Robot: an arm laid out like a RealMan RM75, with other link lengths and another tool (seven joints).
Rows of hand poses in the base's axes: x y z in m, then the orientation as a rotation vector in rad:
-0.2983 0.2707 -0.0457 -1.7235 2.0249 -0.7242
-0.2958 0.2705 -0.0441 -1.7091 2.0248 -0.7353
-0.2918 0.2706 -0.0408 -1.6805 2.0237 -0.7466
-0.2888 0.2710 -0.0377 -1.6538 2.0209 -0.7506
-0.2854 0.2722 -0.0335 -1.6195 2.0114 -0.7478
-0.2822 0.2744 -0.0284 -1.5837 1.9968 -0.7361
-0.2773 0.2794 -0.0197 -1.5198 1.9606 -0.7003
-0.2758 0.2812 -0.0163 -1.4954 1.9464 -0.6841
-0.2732 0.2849 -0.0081 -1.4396 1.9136 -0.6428
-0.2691 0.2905 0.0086 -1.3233 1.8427 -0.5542
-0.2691 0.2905 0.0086 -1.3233 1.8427 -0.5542
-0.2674 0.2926 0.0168 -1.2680 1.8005 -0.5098
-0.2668 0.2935 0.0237 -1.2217 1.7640 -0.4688
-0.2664 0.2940 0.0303 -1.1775 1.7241 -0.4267
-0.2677 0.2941 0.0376 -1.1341 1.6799 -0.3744
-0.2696 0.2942 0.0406 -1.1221 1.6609 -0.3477
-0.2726 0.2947 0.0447 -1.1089 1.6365 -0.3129
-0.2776 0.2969 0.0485 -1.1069 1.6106 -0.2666
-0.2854 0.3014 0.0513 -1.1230 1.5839 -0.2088
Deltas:
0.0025 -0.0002 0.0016 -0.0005 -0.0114 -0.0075
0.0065 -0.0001 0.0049 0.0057 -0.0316 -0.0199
0.0095 0.0003 0.0080 0.0161 -0.0498 -0.0292
0.0129 0.0015 0.0122 0.0359 -0.0745 -0.0364
0.0161 0.0037 0.0173 0.0635 -0.1009 -0.0395
0.0210 0.0087 0.0260 0.1252 -0.1498 -0.0366
0.0225 0.0105 0.0294 0.1507 -0.1678 -0.0349
0.0251 0.0142 0.0376 0.2123 -0.2076 -0.0305
0.0292 0.0198 0.0543 0.3443 -0.2892 -0.0207
0.0292 0.0198 0.0543 0.3443 -0.2892 -0.0207
0.0309 0.0219 0.0625 0.4112 -0.3315 -0.0110
0.0315 0.0228 0.0694 0.4707 -0.3657 -0.0016
0.0319 0.0233 0.0760 0.5311 -0.3998 0.0110
0.0306 0.0234 0.0833 0.6000 -0.4315 0.0288
0.0287 0.0235 0.0863 0.6295 -0.4393 0.0406
0.0257 0.0240 0.0904 0.6669 -0.4475 0.0572
0.0207 0.0262 0.0942 0.7074 -0.4449 0.0829
0.0129 0.0307 0.0970 0.7470 -0.4264 0.1209

